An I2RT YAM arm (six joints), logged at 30 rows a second.
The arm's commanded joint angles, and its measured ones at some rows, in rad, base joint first. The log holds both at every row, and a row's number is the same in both.
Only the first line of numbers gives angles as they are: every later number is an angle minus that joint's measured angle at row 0.
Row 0, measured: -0.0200, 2.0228, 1.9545, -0.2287, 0.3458, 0.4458
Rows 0 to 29, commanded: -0.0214, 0.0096, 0.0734, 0.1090, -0.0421, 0.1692; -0.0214, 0.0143, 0.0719, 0.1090, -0.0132, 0.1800; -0.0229, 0.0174, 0.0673, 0.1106, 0.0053, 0.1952; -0.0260, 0.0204, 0.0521, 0.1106, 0.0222, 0.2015; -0.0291, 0.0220, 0.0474, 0.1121, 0.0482, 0.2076; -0.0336, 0.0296, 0.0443, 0.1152, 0.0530, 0.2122; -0.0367, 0.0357, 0.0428, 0.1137, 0.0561, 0.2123; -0.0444, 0.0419, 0.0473, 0.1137, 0.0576, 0.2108; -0.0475, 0.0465, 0.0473, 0.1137, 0.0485, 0.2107; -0.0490, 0.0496, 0.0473, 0.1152, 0.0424, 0.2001; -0.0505, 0.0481, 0.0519, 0.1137, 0.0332, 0.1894; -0.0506, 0.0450, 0.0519, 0.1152, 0.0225, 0.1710; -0.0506, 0.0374, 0.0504, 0.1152, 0.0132, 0.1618; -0.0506, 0.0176, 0.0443, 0.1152, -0.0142, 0.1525; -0.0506, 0.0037, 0.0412, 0.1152, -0.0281, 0.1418; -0.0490, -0.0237, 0.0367, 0.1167, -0.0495, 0.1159; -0.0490, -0.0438, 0.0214, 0.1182, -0.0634, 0.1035; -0.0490, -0.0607, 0.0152, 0.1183, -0.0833, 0.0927; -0.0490, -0.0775, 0.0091, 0.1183, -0.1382, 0.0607; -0.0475, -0.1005, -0.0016, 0.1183, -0.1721, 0.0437; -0.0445, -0.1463, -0.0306, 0.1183, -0.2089, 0.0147; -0.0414, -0.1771, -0.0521, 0.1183, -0.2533, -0.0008; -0.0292, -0.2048, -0.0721, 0.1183, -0.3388, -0.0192; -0.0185, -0.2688, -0.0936, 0.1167, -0.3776, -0.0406; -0.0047, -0.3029, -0.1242, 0.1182, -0.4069, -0.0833; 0.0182, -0.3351, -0.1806, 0.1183, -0.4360, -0.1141; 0.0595, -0.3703, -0.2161, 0.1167, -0.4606, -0.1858; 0.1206, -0.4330, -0.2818, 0.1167, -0.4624, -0.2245; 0.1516, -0.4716, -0.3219, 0.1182, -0.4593, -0.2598; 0.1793, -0.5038, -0.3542, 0.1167, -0.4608, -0.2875
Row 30, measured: 0.0442, -0.3697, -0.2381, 0.0820, -0.3460, -0.1011
